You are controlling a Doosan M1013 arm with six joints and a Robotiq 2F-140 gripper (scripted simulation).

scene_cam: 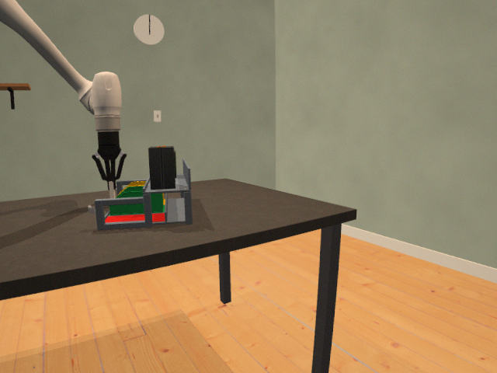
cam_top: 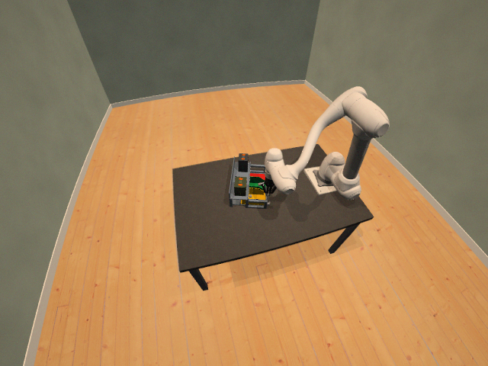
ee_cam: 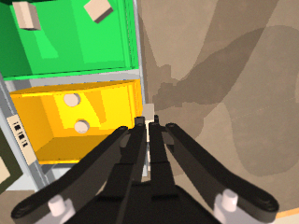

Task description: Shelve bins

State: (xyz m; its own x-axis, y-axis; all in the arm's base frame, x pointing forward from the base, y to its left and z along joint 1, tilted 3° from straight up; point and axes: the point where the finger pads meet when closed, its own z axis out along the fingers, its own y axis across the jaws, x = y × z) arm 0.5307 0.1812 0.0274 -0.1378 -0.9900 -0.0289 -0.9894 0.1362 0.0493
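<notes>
The yellow bin lies 10 cm ahead of my hand, 1 cm to the right of it and 2 cm below it. Also, from my hand: green bin (9 cm ahead, 13 cm to the right, 2 cm below).
</notes>
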